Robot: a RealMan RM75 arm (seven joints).
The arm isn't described. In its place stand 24 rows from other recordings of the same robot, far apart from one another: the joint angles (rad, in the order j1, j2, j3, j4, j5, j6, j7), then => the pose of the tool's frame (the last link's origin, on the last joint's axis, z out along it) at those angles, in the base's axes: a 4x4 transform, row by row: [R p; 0 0 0 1], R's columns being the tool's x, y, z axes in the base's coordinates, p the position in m.
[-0.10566, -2.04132, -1.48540, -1.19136, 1.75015, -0.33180, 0.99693] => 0.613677 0.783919 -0.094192 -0.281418; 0.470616 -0.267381 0.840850 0.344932; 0.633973 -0.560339 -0.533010 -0.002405; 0 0 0 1
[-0.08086, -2.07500, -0.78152, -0.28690, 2.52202, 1.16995, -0.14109] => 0.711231 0.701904 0.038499 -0.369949; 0.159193 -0.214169 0.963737 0.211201; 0.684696 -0.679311 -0.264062 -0.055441; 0 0 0 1
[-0.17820, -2.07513, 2.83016, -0.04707, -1.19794, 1.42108, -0.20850] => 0.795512 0.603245 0.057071 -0.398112; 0.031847 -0.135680 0.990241 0.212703; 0.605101 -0.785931 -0.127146 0.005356; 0 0 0 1
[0.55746, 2.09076, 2.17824, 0.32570, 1.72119, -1.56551, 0.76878] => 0.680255 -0.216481 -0.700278 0.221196; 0.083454 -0.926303 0.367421 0.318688; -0.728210 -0.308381 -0.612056 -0.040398; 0 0 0 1
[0.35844, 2.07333, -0.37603, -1.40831, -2.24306, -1.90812, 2.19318] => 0.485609 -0.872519 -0.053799 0.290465; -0.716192 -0.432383 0.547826 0.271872; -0.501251 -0.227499 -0.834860 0.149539; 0 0 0 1
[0.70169, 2.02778, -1.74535, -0.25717, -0.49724, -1.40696, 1.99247] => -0.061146 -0.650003 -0.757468 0.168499; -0.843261 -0.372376 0.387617 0.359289; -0.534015 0.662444 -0.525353 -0.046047; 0 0 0 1
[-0.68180, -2.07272, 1.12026, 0.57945, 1.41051, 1.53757, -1.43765] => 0.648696 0.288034 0.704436 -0.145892; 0.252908 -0.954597 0.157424 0.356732; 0.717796 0.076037 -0.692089 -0.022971; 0 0 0 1
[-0.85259, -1.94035, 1.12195, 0.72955, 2.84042, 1.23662, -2.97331] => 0.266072 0.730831 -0.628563 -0.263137; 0.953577 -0.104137 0.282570 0.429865; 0.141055 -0.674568 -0.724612 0.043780; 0 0 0 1
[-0.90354, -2.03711, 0.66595, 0.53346, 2.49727, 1.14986, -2.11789] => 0.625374 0.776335 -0.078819 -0.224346; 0.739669 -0.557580 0.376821 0.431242; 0.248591 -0.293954 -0.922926 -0.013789; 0 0 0 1
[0.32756, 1.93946, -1.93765, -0.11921, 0.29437, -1.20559, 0.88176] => 0.324038 -0.938558 -0.118777 0.382600; -0.118536 -0.164841 0.979171 0.301442; -0.938589 -0.303209 -0.164668 0.041037; 0 0 0 1
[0.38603, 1.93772, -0.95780, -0.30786, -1.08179, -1.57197, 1.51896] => 0.140795 -0.781752 -0.607488 0.299525; -0.379307 -0.609374 0.696268 0.313732; -0.914496 0.132393 -0.382321 0.055986; 0 0 0 1
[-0.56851, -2.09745, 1.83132, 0.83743, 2.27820, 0.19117, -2.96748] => 0.559353 0.822935 -0.099511 -0.205052; 0.575632 -0.299239 0.760989 0.410317; 0.596467 -0.482943 -0.641088 -0.085891; 0 0 0 1
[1.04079, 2.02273, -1.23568, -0.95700, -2.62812, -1.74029, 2.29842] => 0.788412 -0.349752 0.506044 0.116891; -0.404045 -0.914735 -0.002721 0.395424; 0.463848 -0.202319 -0.862504 0.002471; 0 0 0 1
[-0.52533, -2.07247, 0.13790, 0.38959, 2.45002, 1.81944, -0.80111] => 0.789812 0.228821 0.569067 -0.286974; 0.096409 -0.962585 0.253248 0.262989; 0.605724 -0.145156 -0.782322 -0.019415; 0 0 0 1
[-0.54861, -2.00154, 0.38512, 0.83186, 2.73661, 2.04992, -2.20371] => 0.229851 0.967150 0.108577 -0.313342; 0.971847 -0.222156 -0.078492 0.258111; -0.051793 0.123562 -0.990984 0.062569; 0 0 0 1
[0.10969, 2.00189, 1.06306, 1.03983, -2.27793, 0.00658, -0.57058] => 0.799180 -0.565753 0.203063 0.302557; -0.483666 -0.404666 0.776088 0.301057; -0.356901 -0.718449 -0.597037 -0.076870; 0 0 0 1
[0.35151, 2.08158, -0.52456, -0.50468, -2.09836, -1.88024, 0.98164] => 0.740836 -0.320412 -0.590338 0.298040; -0.218086 -0.946016 0.239775 0.229174; -0.635296 -0.048889 -0.770720 -0.008824; 0 0 0 1
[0.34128, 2.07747, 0.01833, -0.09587, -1.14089, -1.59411, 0.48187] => 0.538935 -0.827525 -0.157328 0.369819; 0.422622 0.104072 0.900311 0.268652; -0.728656 -0.551699 0.405818 0.090843; 0 0 0 1
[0.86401, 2.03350, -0.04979, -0.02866, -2.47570, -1.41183, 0.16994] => 0.754101 0.340855 -0.561382 0.191422; 0.533825 -0.816040 0.221607 0.351196; -0.382574 -0.466794 -0.797334 -0.076907; 0 0 0 1
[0.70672, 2.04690, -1.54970, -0.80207, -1.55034, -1.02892, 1.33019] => 0.946429 0.022256 -0.322143 0.128443; 0.108413 -0.961616 0.252074 0.384019; -0.304168 -0.273495 -0.912514 -0.072315; 0 0 0 1
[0.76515, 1.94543, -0.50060, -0.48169, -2.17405, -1.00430, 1.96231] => 0.436034 -0.899599 -0.024418 0.283433; -0.630623 -0.324793 0.704858 0.441794; -0.642020 -0.291943 -0.708928 0.056065; 0 0 0 1
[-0.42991, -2.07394, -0.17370, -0.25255, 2.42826, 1.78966, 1.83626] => 0.066182 -0.504549 0.860843 -0.215400; -0.644278 0.637173 0.422985 0.226488; -0.761922 -0.582616 -0.282900 -0.067001; 0 0 0 1
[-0.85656, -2.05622, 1.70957, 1.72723, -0.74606, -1.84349, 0.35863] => 0.894466 0.145691 -0.422735 -0.026237; 0.211947 -0.970616 0.113946 0.290086; -0.393712 -0.191519 -0.899061 -0.018524; 0 0 0 1
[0.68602, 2.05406, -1.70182, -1.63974, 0.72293, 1.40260, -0.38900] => 0.940986 -0.291602 0.171795 0.048813; -0.332586 -0.890753 0.309752 0.332745; 0.062703 -0.348609 -0.935169 -0.030635; 0 0 0 1
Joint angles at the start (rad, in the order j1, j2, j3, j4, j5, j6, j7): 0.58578 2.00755 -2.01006 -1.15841 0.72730 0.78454 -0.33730
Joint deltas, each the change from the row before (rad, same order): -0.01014 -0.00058 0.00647 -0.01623 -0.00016 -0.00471 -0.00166; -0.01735 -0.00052 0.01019 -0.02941 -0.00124 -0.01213 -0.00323; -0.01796 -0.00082 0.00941 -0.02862 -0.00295 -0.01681 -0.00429; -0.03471 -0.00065 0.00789 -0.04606 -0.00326 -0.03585 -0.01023; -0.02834 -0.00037 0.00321 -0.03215 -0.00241 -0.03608 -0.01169; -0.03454 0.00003 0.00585 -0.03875 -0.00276 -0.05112 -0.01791; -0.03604 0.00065 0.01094 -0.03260 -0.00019 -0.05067 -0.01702; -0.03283 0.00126 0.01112 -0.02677 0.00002 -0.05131 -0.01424; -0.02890 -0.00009 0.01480 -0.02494 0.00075 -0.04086 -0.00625; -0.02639 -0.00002 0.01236 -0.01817 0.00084 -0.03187 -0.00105; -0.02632 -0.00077 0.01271 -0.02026 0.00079 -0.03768 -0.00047; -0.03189 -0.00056 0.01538 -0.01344 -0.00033 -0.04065 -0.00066; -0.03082 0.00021 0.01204 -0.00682 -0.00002 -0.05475 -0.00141; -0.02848 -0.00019 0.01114 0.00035 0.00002 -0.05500 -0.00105; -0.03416 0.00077 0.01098 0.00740 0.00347 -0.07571 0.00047; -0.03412 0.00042 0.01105 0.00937 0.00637 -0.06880 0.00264
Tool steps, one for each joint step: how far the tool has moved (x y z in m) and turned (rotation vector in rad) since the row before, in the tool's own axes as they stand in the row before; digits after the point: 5 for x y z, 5 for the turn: -0.00175 -0.00022 -0.00228 0.00147 -0.01658 0.00434; -0.00396 -0.00021 -0.00409 0.00409 -0.03309 0.00497; -0.00404 -0.00085 -0.00413 0.00778 -0.03553 0.00287; -0.00499 -0.00022 -0.00634 0.01276 -0.05948 0.00238; -0.00343 -0.00055 -0.00463 0.01362 -0.04853 -0.00096; -0.00559 -0.00179 -0.00622 0.02239 -0.06605 -0.00303; -0.00417 -0.00409 -0.00649 0.02851 -0.06140 0.00657; -0.00406 -0.00497 -0.00607 0.03180 -0.05781 0.00876; -0.00399 -0.00636 -0.00625 0.03246 -0.04878 0.01509; -0.00159 -0.00592 -0.00540 0.02878 -0.03443 0.01854; -0.00317 -0.00673 -0.00588 0.03252 -0.04106 0.01708; 0.00015 -0.00924 -0.00654 0.04156 -0.03419 0.02118; 0.00013 -0.00969 -0.00602 0.04645 -0.04015 0.01937; 0.00156 -0.01035 -0.00554 0.04777 -0.03409 0.01749; 0.00288 -0.01291 -0.00664 0.06135 -0.04240 0.02483; 0.00409 -0.01330 -0.00706 0.06037 -0.03383 0.02682
